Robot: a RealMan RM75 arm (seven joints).
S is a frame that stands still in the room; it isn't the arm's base.
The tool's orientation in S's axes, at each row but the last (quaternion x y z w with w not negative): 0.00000, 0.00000, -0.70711, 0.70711; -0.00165, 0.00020, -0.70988, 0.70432; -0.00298, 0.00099, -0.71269, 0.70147; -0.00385, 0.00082, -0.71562, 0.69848
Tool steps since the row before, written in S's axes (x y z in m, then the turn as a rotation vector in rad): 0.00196, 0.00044, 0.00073, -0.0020, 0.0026, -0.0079; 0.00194, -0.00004, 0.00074, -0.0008, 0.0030, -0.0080; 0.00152, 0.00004, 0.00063, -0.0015, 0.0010, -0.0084; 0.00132, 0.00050, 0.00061, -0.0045, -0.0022, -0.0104
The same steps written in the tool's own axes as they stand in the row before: -0.00044, 0.00196, 0.00073, -0.0026, -0.0020, -0.0079; 0.00003, 0.00194, 0.00075, -0.0030, -0.0008, -0.0080; -0.00006, 0.00152, 0.00064, -0.0010, -0.0015, -0.0084; -0.00053, 0.00130, 0.00062, 0.0023, -0.0044, -0.0104
